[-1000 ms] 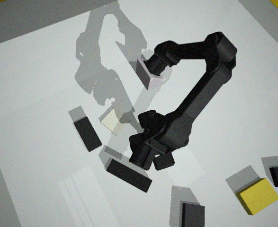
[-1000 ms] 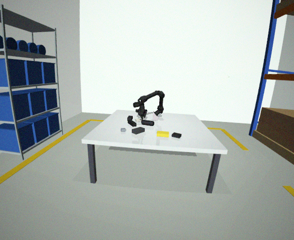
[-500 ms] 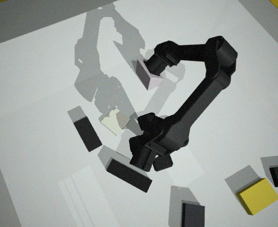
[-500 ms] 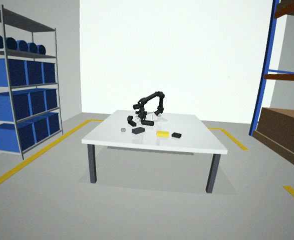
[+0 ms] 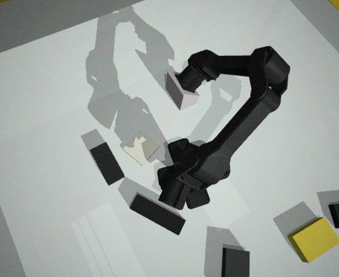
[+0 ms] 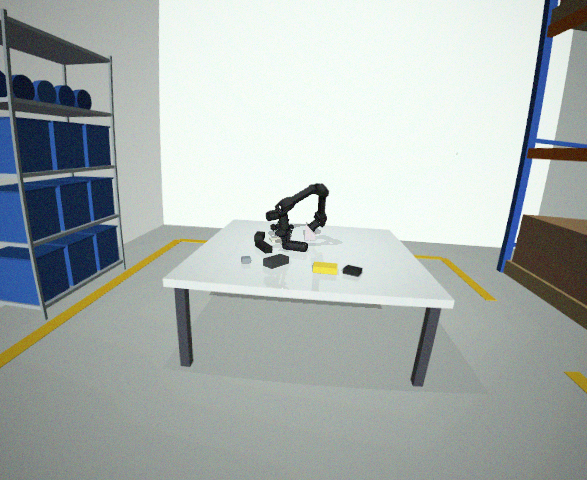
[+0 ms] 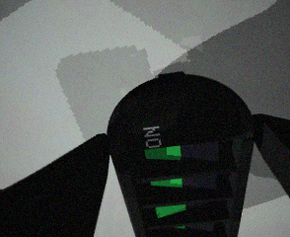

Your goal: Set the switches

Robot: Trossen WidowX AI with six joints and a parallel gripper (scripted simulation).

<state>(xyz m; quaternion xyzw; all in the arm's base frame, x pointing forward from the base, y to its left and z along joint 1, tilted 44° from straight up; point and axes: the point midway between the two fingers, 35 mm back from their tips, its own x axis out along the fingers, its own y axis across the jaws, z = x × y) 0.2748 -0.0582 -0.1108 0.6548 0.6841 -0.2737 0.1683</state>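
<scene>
Now: gripper tip 130 mm to the left of the long dark block, 60 mm short of it and 10 mm above it. Round my gripper tip: yellow block 310 mm ahead, 260 mm to the left, 20 mm below; then cream tile 150 mm behind, 90 mm to the right, 30 mm below.
</scene>
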